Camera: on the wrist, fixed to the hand. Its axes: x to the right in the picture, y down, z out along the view.
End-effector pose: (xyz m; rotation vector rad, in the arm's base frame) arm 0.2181 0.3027 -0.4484 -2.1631 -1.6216 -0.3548
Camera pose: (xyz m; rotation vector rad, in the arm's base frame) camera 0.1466 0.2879 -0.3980 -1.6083 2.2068 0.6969
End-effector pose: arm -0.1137 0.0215 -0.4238 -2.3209 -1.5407 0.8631
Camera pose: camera -0.1448 0.0488 -0.3453 1.3766 -2.1957 -0.3886
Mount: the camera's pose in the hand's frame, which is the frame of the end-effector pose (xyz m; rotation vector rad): -0.0113 -0.0735 -0.0484 -0.1640 0.0259 -3.1163
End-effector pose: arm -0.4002 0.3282 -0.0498 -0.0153 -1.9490 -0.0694
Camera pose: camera -0.3543 0.2524 -0.0455 -2.4762 0.0277 1.8774
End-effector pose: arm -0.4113 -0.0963 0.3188 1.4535 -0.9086 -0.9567
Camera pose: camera -0.3690 -0.0615 0.2490 -0.9390 -1.6384 1.4782
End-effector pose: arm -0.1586 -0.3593 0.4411 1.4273 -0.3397 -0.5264
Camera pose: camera -0.1531 -0.3168 0.3634 -0.3484 -1.8487 2.0060
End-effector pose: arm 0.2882 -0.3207 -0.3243 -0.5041 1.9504 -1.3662
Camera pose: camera 0.2555 -0.3087 -0.2427 1.8230 0.3701 0.7457
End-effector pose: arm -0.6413 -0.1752 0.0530 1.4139 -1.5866 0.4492
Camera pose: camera -0.5562 -0.1511 0.0459 1.7266 1.5534 -1.3600
